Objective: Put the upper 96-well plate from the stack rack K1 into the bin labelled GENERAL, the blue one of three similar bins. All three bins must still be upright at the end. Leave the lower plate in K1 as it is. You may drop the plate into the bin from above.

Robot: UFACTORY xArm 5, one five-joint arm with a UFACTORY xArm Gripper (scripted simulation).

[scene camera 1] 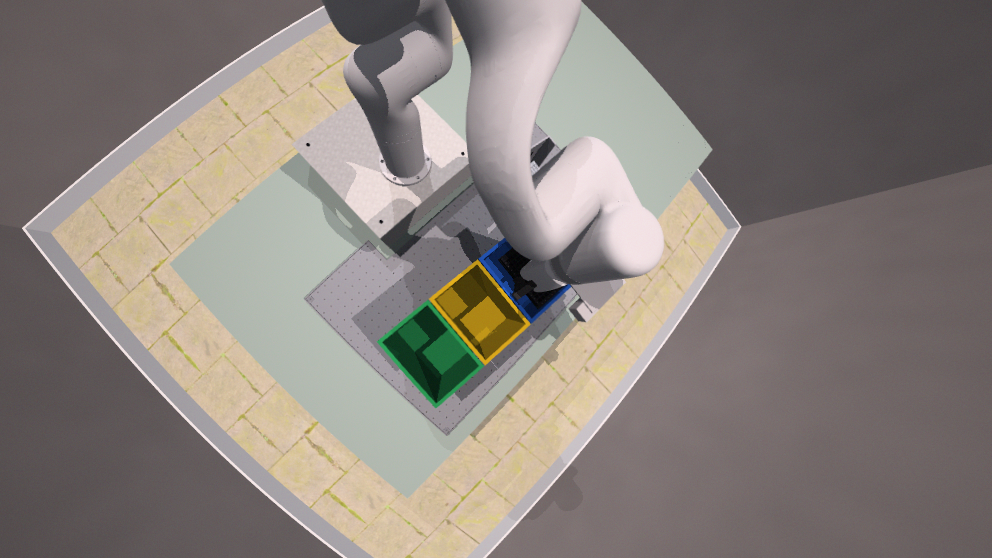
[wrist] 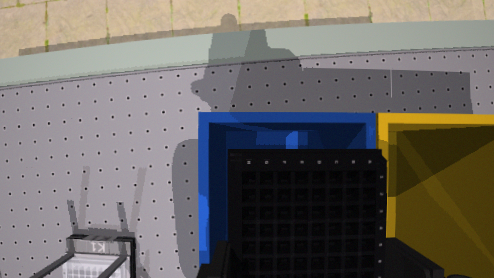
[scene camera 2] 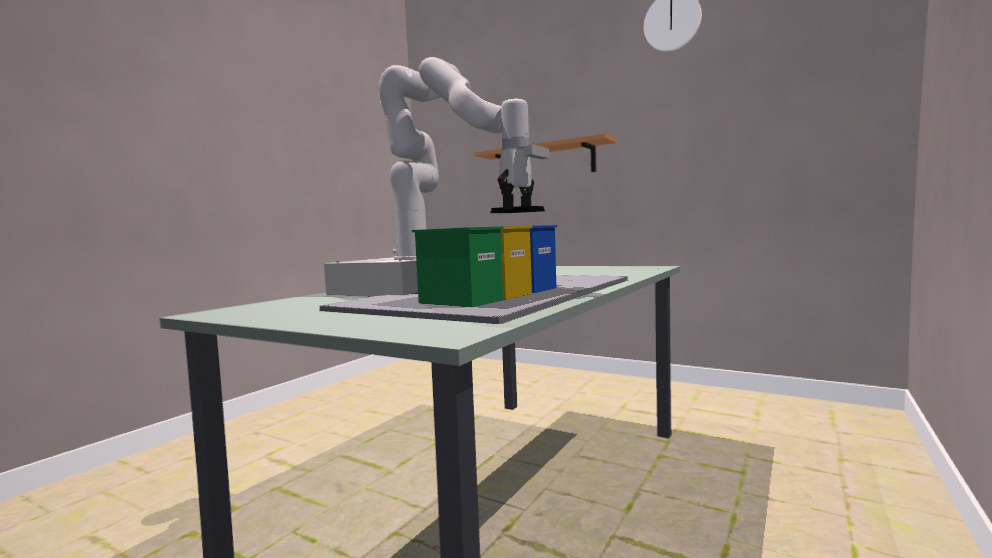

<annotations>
blue bin: scene camera 1 491,264; wrist; scene camera 2
yellow bin: scene camera 1 477,306; wrist; scene camera 2
same spot on yellow bin: (scene camera 2: 515,240) = (wrist: 432,126)
same spot on blue bin: (scene camera 2: 542,238) = (wrist: 292,125)
</annotations>
